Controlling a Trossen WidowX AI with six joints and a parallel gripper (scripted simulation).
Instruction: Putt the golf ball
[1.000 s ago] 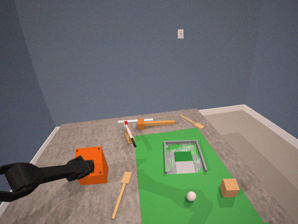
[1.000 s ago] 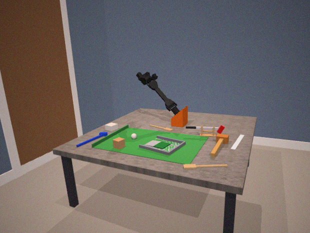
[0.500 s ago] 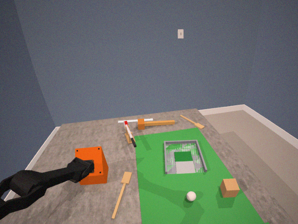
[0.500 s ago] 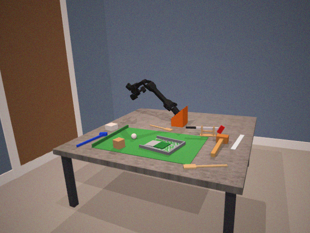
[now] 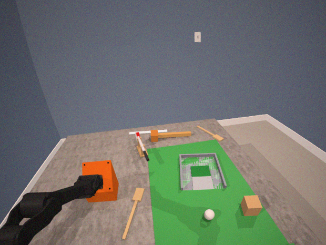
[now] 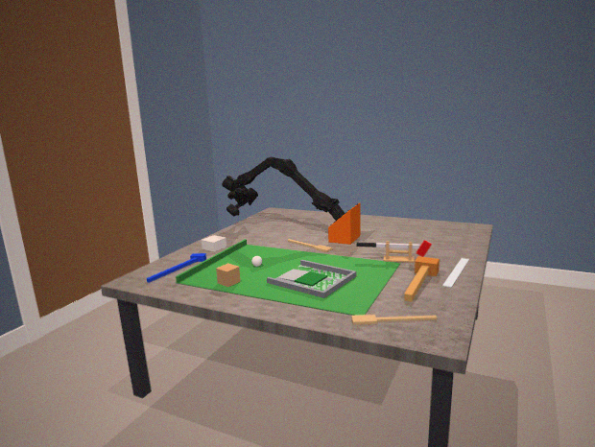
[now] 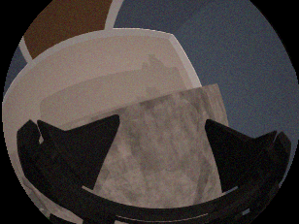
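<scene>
Right now the white golf ball is 580 mm ahead of my gripper tip, 430 mm to the left of it and 40 mm below it. The rest, counted from my gripper tip: blue putter 710 mm ahead, 130 mm to the left, 50 mm below; low green wall 590 mm ahead, 230 mm to the left, 50 mm below; white block 440 mm ahead, 110 mm to the left, 50 mm below.
</scene>
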